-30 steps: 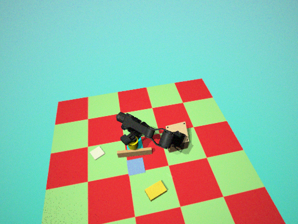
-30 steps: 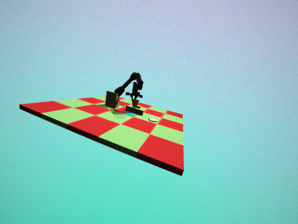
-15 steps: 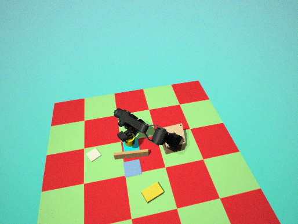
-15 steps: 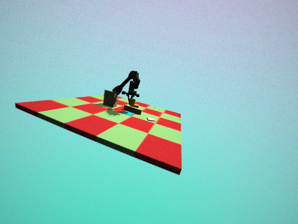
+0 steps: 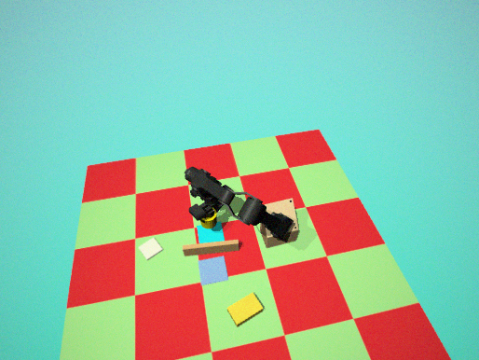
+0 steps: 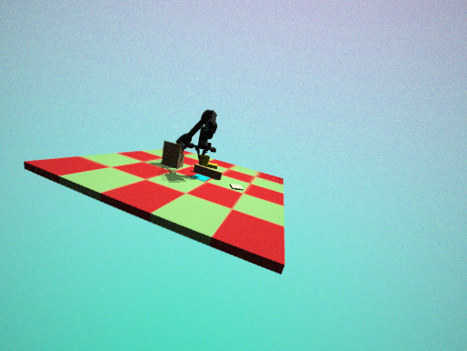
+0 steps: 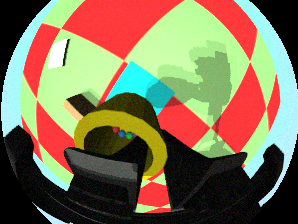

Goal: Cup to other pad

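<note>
Right now the cyan pad is 130 mm below my gripper tip, 30 mm ahead of it and 10 mm to the left of it. From my gripper tip the other things lie so: yellow cup (20 mm ahead, 10 mm to the left); then light blue pad (170 mm to the left, 130 mm below, 70 mm ahead); then wooden bar (100 mm below, 90 mm to the left, 50 mm ahead).
</note>
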